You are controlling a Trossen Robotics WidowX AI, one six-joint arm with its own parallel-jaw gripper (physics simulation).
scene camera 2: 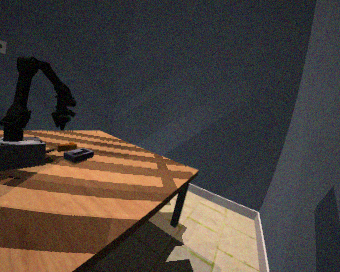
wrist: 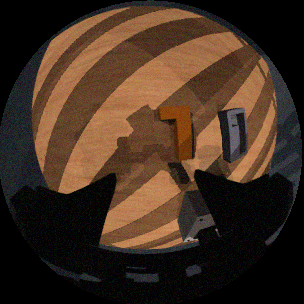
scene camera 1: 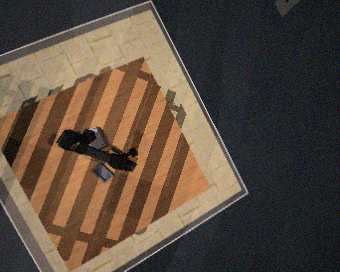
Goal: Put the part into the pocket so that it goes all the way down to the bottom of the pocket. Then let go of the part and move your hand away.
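Places are measured from the arm's base along level axes (x ahead, y left, z up), in centimetres.
Pixels of known places: gripper, fingertip midpoint: [scene camera 2: 59, 128] [wrist: 155, 175]; arm's base, origin of the base link: [scene camera 2: 12, 139] [wrist: 204, 231] [scene camera 1: 90, 136].
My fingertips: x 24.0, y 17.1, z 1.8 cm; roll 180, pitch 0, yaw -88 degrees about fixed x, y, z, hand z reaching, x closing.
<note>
For each thing: its top centre in the pictures, then the offset to it from my fingertips. Level surfaces: height alone.
- orange L-shaped piece, middle of its top: [wrist: 177, 134] [scene camera 2: 66, 143] dy -5.0, dx +3.4, dz -9.3 cm
- small blue-grey block, middle of its top: [wrist: 239, 134] [scene camera 2: 79, 151] [scene camera 1: 102, 173] dy -23.5, dx +4.9, dz -8.7 cm
- striped wooden table, its level: dz -12.3 cm
The part, an orange L-shaped piece [scene camera 2: 67, 146] [wrist: 184, 137], lies flat on the table. In the wrist view its short leg points left at the top end. It is hidden beneath the arm in scene camera 1. The pocket is in a small blue-grey block [scene camera 1: 97, 172] [scene camera 2: 79, 158] [wrist: 226, 136] that lies apart from the part, to its right in the wrist view. The pocket shows as an empty recess. My gripper [scene camera 1: 134, 159] [scene camera 2: 63, 123] [wrist: 155, 175] is open and empty, high above the table. In the wrist view both things lie beyond the right fingertip.
The grey arm base [scene camera 1: 99, 137] [scene camera 2: 22, 153] [wrist: 192, 215] stands close to the block and the part. The striped wooden table [scene camera 1: 165, 165] [scene camera 2: 120, 167] [wrist: 135, 65] carries strong shadows. Its right corner and a dark leg [scene camera 2: 179, 207] show in scene camera 2.
</note>
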